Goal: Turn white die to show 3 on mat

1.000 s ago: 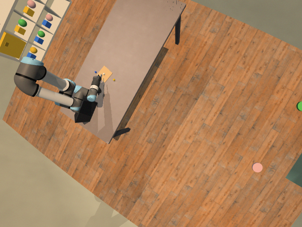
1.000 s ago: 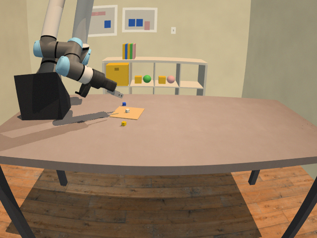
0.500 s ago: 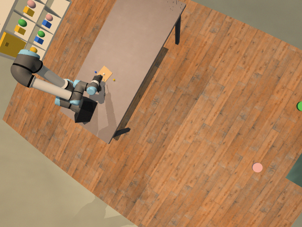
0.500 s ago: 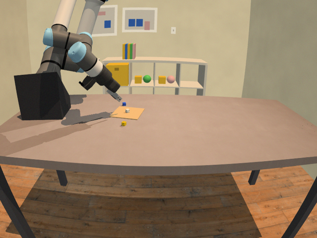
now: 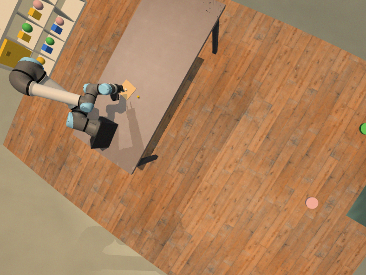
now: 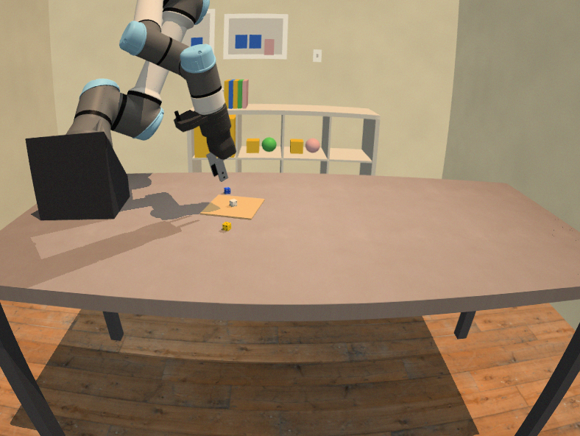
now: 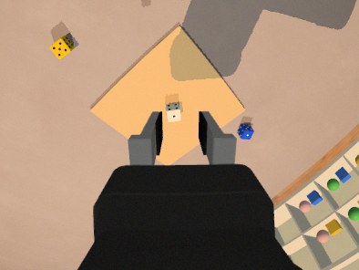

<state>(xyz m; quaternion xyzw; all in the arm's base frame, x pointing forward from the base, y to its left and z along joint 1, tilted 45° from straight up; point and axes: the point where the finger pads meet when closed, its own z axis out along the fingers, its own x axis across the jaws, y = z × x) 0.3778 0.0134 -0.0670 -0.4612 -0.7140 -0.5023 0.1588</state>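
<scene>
My gripper is now 10 cm above the white die, 4 cm short of it and 3 cm to the right of it. Round my hand: yellow die: 11 cm to the right, 10 cm below, 2 cm ahead; mat: 11 cm below, 4 cm ahead, 3 cm to the left; blue die: 14 cm to the left, 10 cm below, 2 cm ahead.
</scene>
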